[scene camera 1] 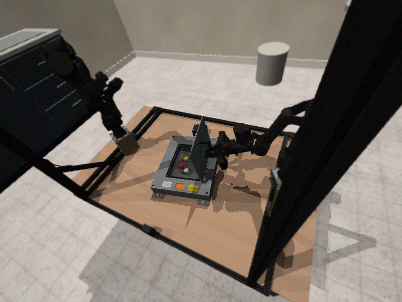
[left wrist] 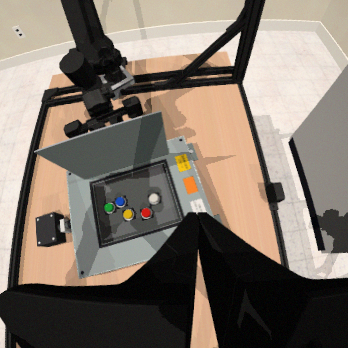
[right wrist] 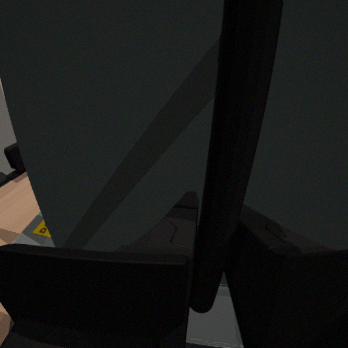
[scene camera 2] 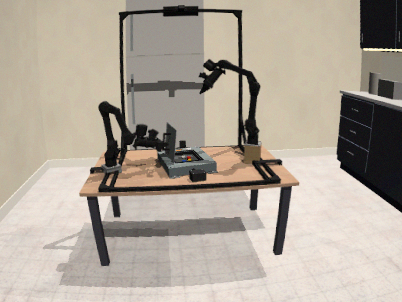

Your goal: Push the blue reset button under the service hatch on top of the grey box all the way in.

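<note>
The grey box [scene camera 1: 161,175] [scene camera 2: 187,168] [left wrist: 86,235] stands on the table with its service hatch [scene camera 1: 199,155] [scene camera 2: 171,139] [left wrist: 112,147] [right wrist: 100,100] raised. The blue button [left wrist: 120,201] sits in the open recess, between the green button [left wrist: 109,207] and the white button [left wrist: 154,198]; the hatch hides it in scene camera 1. How deep it sits cannot be told. My left gripper [scene camera 2: 202,92] [left wrist: 195,220] is shut and empty, high above the box. My right gripper [right wrist: 202,199] is shut on the hatch's black handle [right wrist: 245,100], on the hatch's outer side.
A yellow button [left wrist: 128,214] and a red button [left wrist: 146,213] are also in the recess. A small black block [scene camera 2: 198,175] [left wrist: 49,229] is beside the box. A black frame [scene camera 2: 122,75] [left wrist: 258,135] borders the table [scene camera 1: 220,240].
</note>
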